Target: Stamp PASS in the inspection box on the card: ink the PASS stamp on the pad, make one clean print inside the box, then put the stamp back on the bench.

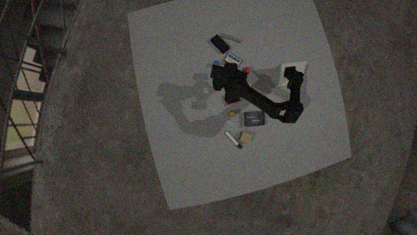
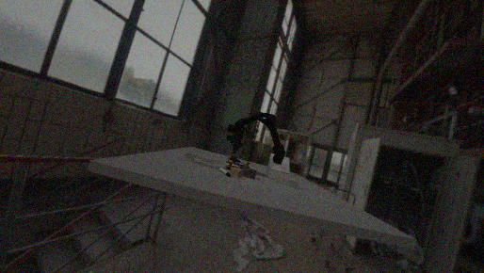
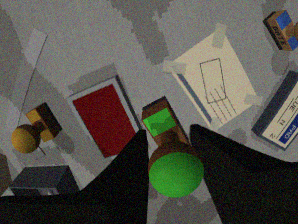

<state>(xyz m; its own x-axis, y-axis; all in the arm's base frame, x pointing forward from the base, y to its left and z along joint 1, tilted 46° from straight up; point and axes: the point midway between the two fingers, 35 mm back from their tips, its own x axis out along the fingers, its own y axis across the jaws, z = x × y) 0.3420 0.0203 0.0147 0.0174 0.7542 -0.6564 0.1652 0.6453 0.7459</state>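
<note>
My gripper tip is now 10 cm above the cream card, 7 cm to the left of it and 1 cm past it. Also, from my gripper tip: red ink pad (10 cm below, 6 cm to the left, 2 cm behind); then green-knobbed stamp (1 cm below, 1 cm behind); then yellow-knobbed stamp (14 cm to the left, 8 cm below).
</note>
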